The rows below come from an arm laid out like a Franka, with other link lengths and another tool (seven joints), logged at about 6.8 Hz.
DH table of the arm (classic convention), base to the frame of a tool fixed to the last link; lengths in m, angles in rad. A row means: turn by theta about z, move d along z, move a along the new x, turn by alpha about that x. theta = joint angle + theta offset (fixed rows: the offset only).
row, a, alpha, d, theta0
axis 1, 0, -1.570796, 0.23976, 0
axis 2, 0, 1.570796, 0, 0
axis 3, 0.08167, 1.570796, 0.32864, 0
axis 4, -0.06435, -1.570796, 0, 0
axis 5, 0, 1.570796, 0.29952, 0
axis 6, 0.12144, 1.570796, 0, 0
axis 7, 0.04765, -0.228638, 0.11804, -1.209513
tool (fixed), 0, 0, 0.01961, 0
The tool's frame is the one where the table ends.
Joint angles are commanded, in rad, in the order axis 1, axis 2, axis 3, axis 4, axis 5, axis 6, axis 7. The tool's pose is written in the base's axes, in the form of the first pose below.
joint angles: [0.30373, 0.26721, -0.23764, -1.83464, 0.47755, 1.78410, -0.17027]
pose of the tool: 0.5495 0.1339 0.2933 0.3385 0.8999 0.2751 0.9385 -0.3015 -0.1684
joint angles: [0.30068, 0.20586, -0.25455, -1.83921, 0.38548, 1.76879, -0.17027]
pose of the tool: 0.5411 0.1152 0.3181 0.3012 0.9254 0.2300 0.9529 -0.2832 -0.1085
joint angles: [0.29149, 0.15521, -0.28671, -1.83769, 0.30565, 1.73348, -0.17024]
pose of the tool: 0.5328 0.0866 0.3379 0.2951 0.9382 0.1807 0.9553 -0.2861 -0.0743
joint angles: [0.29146, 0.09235, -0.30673, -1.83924, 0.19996, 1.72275, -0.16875]
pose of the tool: 0.5226 0.0640 0.3628 0.2686 0.9562 0.1166 0.9629 -0.2697 -0.0067
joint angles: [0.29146, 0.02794, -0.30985, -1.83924, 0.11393, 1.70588, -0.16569]
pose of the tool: 0.5099 0.0509 0.3889 0.2420 0.9679 0.0673 0.9681 -0.2455 0.0507
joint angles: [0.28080, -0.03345, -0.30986, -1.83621, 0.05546, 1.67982, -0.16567]
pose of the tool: 0.4963 0.0364 0.4144 0.2336 0.9716 0.0387 0.9672 -0.2363 0.0934
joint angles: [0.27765, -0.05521, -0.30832, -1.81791, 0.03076, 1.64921, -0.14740]
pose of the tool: 0.4911 0.0315 0.4278 0.2460 0.9690 0.0212 0.9634 -0.2469 0.1049
